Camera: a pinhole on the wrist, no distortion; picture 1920 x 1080 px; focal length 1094.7 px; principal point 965.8 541.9 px. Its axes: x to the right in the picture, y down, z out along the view. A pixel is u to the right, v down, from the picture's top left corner.
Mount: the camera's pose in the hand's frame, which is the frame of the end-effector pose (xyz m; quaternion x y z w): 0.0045 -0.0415 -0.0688 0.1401 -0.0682 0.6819 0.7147
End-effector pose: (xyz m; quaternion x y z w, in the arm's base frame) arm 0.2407 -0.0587 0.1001 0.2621 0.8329 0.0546 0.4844
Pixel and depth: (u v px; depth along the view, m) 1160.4 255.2 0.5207
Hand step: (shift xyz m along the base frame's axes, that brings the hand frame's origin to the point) 0.2479 -0.0705 -0.4194
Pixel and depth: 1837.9 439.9 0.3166
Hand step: 0.2619 0.0799 -0.1833
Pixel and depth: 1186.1 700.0 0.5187
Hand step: 0.3575 -0.1612 -0.2628
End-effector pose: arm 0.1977 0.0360 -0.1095 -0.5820 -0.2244 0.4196 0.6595
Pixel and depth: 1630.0 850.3 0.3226
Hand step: -0.2783 0.1391 0.0246
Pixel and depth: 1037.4 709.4 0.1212
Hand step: -0.0209 0.0297 0.0775
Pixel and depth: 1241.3 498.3 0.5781
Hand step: -0.3378 0.3774 0.1677
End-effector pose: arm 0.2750 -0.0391 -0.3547 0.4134 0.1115 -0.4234 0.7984
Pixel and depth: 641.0 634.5 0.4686
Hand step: -0.2970 -0.3508 0.0401
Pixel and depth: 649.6 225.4 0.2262
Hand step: -0.0996 -0.1932 -0.0669
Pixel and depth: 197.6 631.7 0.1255
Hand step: -0.1287 -0.0688 -0.0754
